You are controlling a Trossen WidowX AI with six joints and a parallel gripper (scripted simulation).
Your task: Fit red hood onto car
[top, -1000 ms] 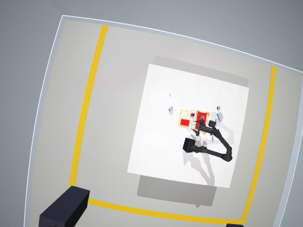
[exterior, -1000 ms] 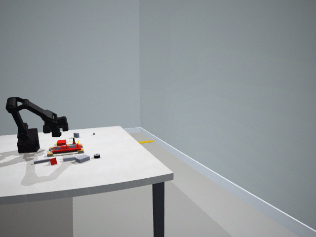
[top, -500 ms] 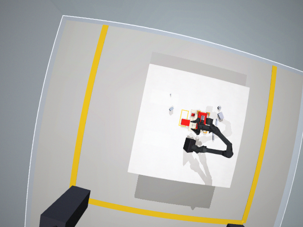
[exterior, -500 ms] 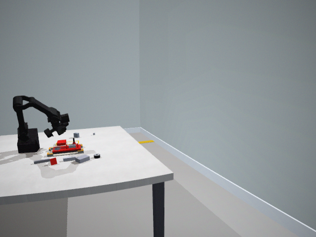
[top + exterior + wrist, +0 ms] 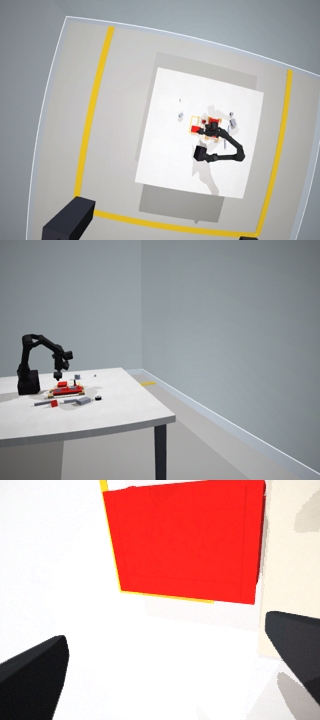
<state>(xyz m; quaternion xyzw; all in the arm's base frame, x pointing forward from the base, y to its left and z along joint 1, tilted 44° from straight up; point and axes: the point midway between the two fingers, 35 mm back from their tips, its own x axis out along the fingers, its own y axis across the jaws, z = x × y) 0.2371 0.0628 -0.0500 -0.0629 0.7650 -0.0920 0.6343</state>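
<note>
Now: the red hood 20 mm ahead of my gripper tip, 20 mm to the left of it and 70 mm below it. The rest, counted from my gripper tip: grey bar: 60 mm behind, 360 mm to the right, 80 mm below; then grey cube: 130 mm ahead, 210 mm to the left, 60 mm below.
</note>
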